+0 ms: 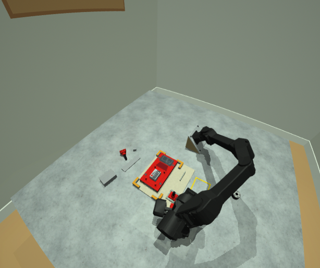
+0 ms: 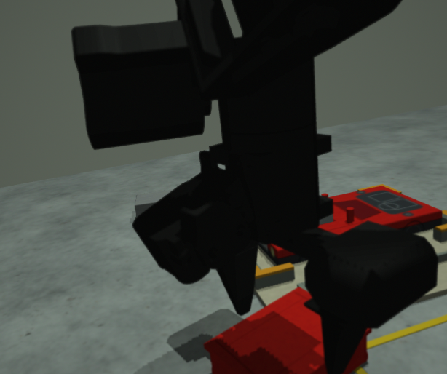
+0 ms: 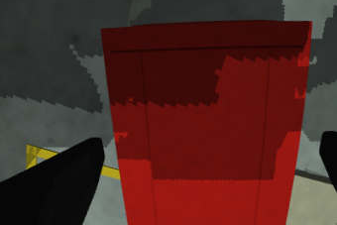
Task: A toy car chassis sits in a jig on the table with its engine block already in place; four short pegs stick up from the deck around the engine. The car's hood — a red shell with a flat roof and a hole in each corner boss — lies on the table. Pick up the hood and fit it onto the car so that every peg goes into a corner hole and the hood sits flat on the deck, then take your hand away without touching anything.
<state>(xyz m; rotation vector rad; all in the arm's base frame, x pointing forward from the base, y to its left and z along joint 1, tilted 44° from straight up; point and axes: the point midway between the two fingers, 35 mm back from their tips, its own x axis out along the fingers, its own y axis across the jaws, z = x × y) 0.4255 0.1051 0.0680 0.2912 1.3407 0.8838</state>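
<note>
My gripper tip is now right at the red hood. Also, from my gripper tip: small wheel (25 cm behind, 20 cm to the left, 1 cm below); grey strip (35 cm to the right, 9 cm behind, 2 cm below); engine block (18 cm to the right, 10 cm behind).
</note>
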